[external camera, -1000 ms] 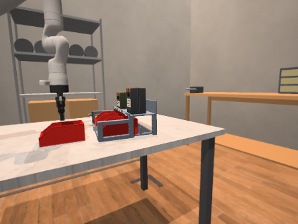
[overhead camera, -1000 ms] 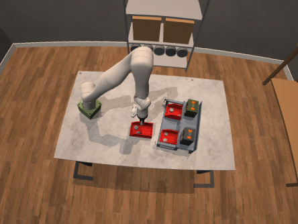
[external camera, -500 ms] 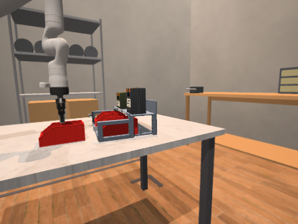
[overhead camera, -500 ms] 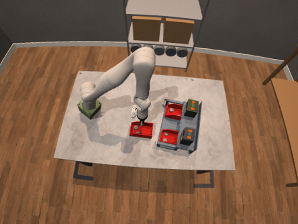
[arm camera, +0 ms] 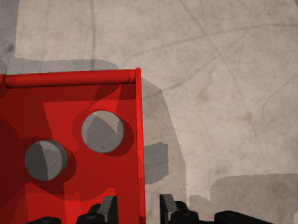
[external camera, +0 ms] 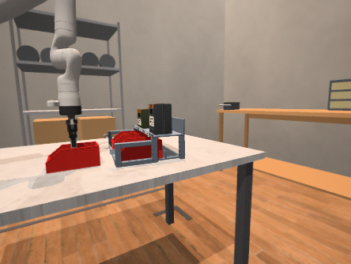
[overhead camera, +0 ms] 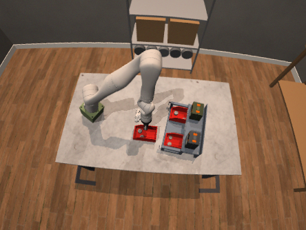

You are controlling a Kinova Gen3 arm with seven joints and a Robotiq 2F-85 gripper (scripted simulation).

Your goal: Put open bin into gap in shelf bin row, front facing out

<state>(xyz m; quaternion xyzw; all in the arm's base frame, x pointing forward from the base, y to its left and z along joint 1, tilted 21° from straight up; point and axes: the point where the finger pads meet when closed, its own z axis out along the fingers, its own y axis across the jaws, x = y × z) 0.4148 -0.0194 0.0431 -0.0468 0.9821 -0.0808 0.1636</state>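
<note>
My hand is 70 mm to the left of the grey round part, 70 mm above it and 20 mm past it. Also, from my hand: black tool case (330 mm ahead, 80 mm to the right, 80 mm above); grey shelf (270 mm ahead, 40 mm to the left, 10 mm below).
</note>
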